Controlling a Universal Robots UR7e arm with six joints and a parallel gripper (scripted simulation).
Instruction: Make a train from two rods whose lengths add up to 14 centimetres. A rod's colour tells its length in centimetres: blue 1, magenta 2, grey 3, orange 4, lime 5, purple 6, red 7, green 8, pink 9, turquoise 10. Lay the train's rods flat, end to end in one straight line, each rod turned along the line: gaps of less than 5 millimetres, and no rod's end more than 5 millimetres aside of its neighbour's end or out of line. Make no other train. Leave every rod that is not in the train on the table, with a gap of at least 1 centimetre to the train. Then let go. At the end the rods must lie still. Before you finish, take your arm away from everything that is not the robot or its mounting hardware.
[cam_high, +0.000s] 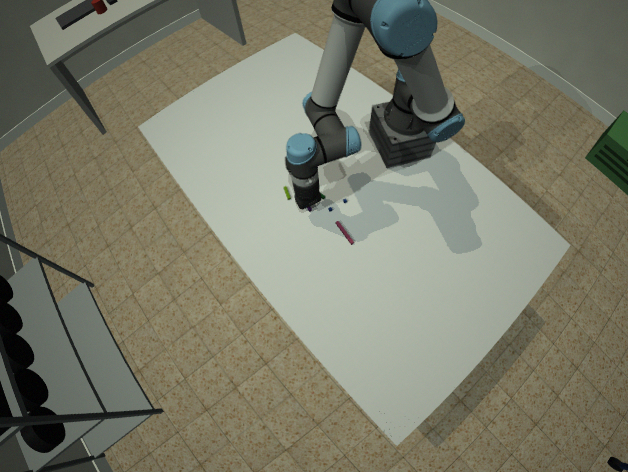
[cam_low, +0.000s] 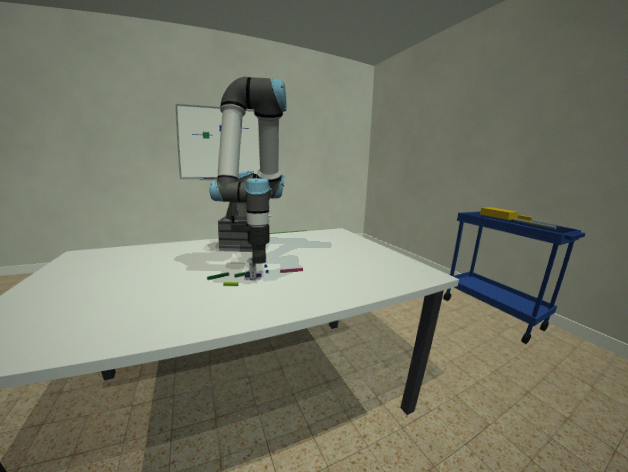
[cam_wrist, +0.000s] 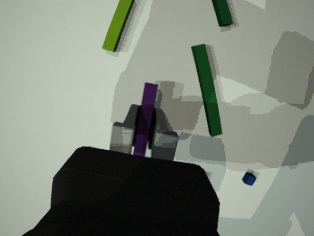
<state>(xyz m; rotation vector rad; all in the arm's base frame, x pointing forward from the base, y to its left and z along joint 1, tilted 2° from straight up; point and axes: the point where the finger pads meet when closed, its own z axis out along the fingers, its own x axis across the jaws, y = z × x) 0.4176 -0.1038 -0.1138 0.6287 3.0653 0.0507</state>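
Right now the purple rod is 10 mm below my hand. The rest, counted from my hand: green rod (60 mm behind, 10 mm to the right, 30 mm below); then lime rod (80 mm to the right, 30 mm below); then pink rod (160 mm to the left, 30 mm below).
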